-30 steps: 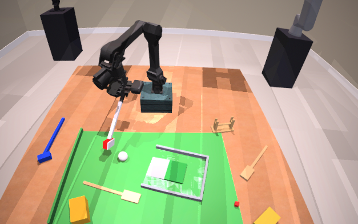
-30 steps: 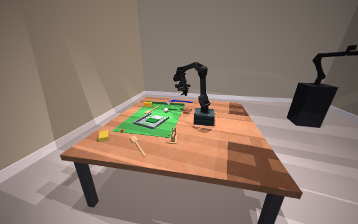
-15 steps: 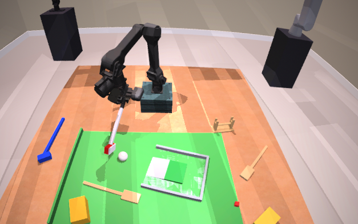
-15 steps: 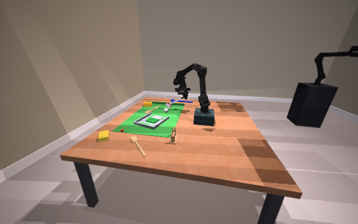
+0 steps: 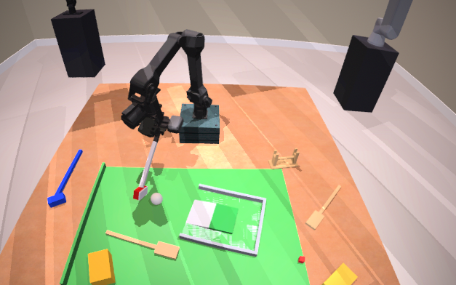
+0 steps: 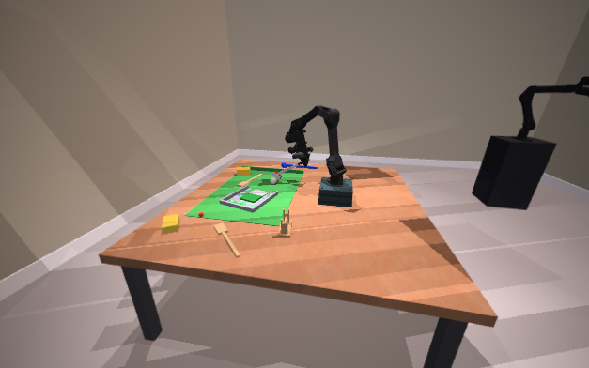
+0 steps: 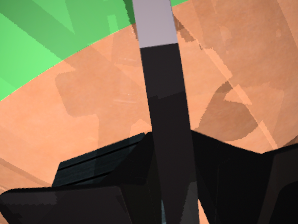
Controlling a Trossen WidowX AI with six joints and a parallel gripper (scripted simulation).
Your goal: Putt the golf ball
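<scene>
The red putter lies 110 mm ahead of my gripper tip, 20 mm to the right of it and 30 mm below it. From my gripper tip the other things lie so: blue putter: 130 mm ahead, 380 mm to the right, 120 mm below; then white golf ball: 210 mm ahead, 10 mm to the left, 110 mm below; then green mat: 280 mm ahead, 120 mm to the left, 140 mm below.
</scene>
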